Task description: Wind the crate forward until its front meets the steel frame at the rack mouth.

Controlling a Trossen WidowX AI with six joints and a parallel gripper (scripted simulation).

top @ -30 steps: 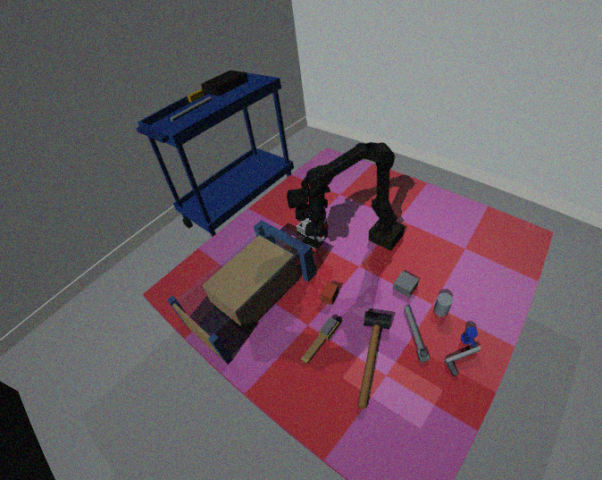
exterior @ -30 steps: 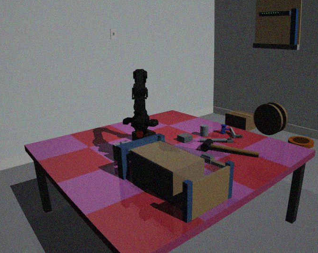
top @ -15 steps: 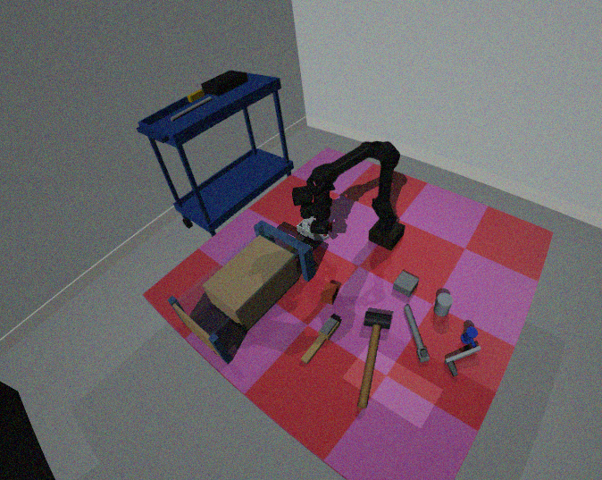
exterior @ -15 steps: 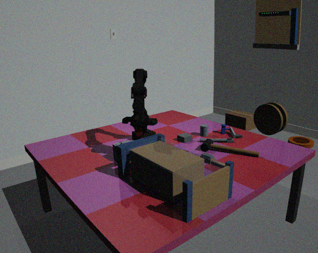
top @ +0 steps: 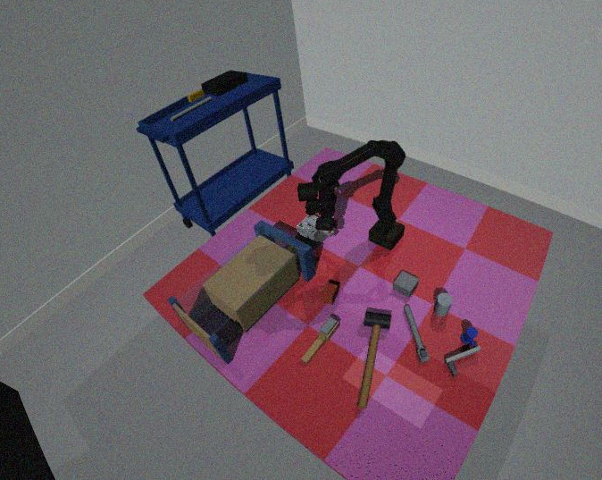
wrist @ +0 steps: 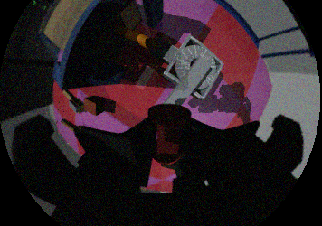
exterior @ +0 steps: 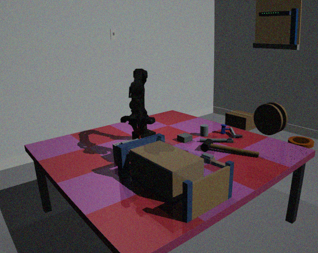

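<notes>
Right now the grey winch is 100 mm to the right of my gripper tip, 90 mm below it and 20 mm behind it. From my gripper tip the other things lie so: frame (150 mm ahead, 90 mm to the right, 20 mm below); red knob (10 mm to the left, 10 mm behind, 10 mm above); red-knobbed winch handle (30 mm to the right, 20 mm below, 10 mm behind).
</notes>
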